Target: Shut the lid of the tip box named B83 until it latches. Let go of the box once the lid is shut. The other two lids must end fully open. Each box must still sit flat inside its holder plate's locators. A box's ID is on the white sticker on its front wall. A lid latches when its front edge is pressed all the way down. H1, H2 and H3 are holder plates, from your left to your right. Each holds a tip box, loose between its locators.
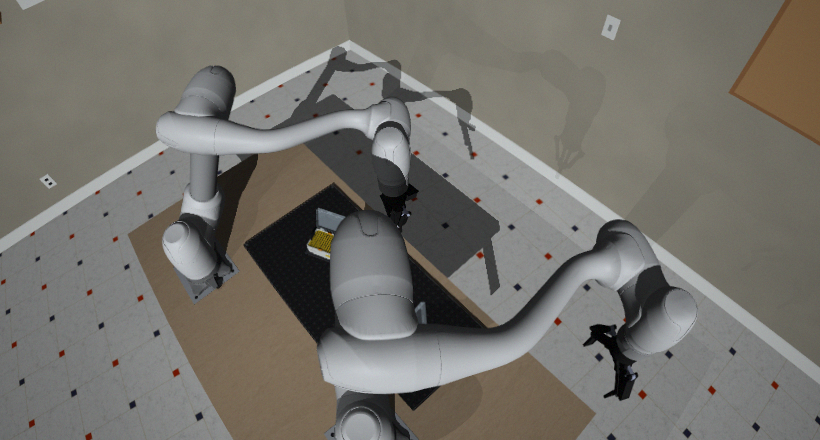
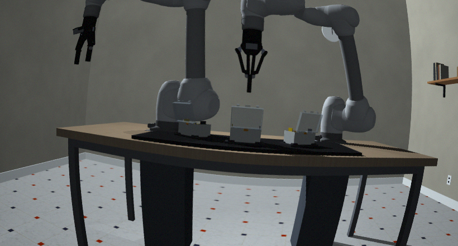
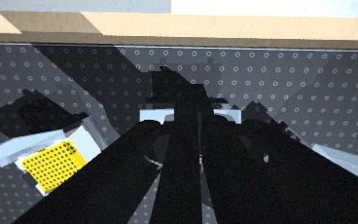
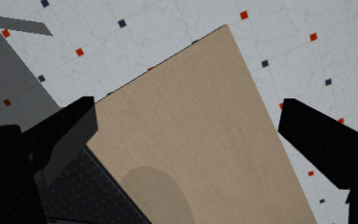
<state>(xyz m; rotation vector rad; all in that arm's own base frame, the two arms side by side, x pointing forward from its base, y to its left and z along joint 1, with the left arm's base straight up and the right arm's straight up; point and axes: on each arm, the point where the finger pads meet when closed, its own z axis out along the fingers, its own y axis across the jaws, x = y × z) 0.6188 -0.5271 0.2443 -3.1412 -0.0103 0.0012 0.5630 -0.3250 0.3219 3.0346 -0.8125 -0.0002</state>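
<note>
The tip box is 110 mm behind my left hand, 10 mm to the left of it and 160 mm below it. Round my left hand: yellow rack (230 mm behind, 200 mm to the right, 170 mm below).
</note>
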